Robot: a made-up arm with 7 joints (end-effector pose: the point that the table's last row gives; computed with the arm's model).
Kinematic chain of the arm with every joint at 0, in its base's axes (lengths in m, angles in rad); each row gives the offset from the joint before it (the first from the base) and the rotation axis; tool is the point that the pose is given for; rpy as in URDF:
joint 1: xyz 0 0 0.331 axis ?
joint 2: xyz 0 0 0 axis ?
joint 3: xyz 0 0 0.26 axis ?
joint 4: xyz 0.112 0 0 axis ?
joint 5: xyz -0.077 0 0.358 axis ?
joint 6: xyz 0 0 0 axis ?
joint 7: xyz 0.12 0 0 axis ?
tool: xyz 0 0 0 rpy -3.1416 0 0
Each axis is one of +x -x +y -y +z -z.
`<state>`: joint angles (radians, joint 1 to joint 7).
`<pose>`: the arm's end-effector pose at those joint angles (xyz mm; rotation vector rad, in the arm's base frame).
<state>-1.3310 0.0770 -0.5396 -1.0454 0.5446 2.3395 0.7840</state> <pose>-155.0 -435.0 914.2 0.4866 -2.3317 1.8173</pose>
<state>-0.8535 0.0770 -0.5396 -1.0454 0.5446 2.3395 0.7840</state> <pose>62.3 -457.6 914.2 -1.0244 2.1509 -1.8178</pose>
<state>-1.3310 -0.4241 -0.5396 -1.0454 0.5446 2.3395 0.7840</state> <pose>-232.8 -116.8 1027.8 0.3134 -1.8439 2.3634</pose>
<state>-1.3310 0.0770 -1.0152 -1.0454 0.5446 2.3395 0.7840</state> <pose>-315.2 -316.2 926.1 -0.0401 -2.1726 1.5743</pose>
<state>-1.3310 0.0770 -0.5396 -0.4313 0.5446 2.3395 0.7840</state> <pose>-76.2 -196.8 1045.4 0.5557 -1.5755 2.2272</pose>
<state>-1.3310 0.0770 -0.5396 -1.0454 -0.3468 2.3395 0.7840</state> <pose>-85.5 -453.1 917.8 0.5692 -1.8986 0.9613</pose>
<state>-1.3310 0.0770 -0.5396 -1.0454 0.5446 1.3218 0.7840</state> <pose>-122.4 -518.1 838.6 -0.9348 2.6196 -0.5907</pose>
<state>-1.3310 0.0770 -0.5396 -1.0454 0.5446 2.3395 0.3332</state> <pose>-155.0 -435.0 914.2 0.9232 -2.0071 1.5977</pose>
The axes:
joint 1: +z
joint 2: +y
joint 3: +z
joint 4: -y
joint 5: +z
joint 6: -y
joint 7: -z

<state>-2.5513 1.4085 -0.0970 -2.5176 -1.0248 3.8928 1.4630</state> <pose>-117.5 -125.1 -24.9 0.1710 2.5647 -0.3503</pose>
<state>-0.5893 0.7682 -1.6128 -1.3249 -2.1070 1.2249 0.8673</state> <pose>-65.2 -609.6 708.8 -0.5408 -0.3355 -1.1305</pose>
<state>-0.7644 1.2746 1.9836 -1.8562 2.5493 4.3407 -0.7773</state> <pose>367.8 117.4 514.8 -2.0667 1.3735 0.9233</pose>
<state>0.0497 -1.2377 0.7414 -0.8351 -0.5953 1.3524 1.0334</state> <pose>-492.9 253.5 840.7 -1.4765 0.5336 -2.2548</pose>
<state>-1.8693 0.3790 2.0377 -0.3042 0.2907 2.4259 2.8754</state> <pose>10.4 -268.8 1011.1 0.0421 0.8078 0.3597</pose>
